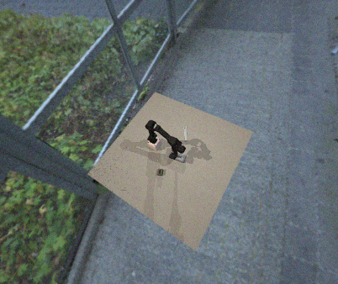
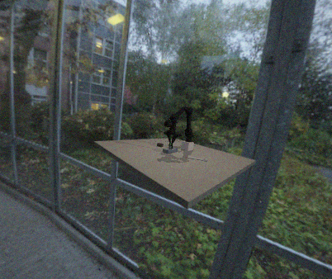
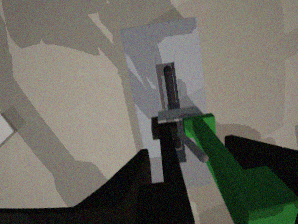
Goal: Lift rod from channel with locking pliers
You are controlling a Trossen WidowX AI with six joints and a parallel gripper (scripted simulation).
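Right now the grey block is 90 mm below my gripper tip. The rest, counted from my gripper tip: white bar: 320 mm to the left, 100 mm below, 80 mm behind; dark holster: 230 mm to the right, 90 mm below, 60 mm behind; dark rod: 90 mm below.
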